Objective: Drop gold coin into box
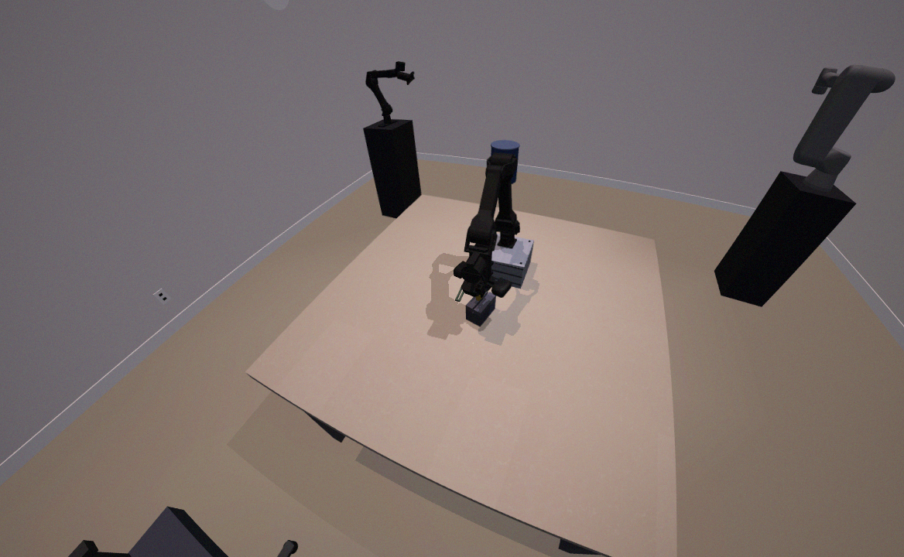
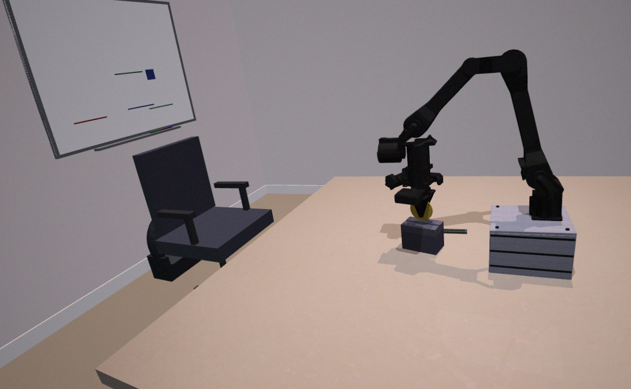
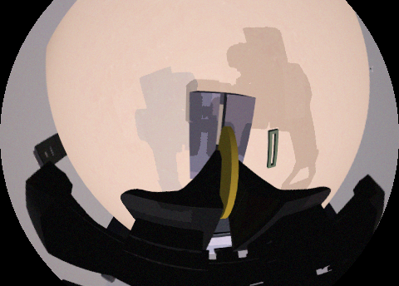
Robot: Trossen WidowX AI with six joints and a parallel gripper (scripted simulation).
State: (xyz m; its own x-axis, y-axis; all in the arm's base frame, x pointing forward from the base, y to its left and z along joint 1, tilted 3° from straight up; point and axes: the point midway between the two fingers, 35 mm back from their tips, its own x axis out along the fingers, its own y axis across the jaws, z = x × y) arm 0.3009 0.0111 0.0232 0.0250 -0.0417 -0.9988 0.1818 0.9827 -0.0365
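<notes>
My gripper tip is 2 cm below the gold coin.
</notes>
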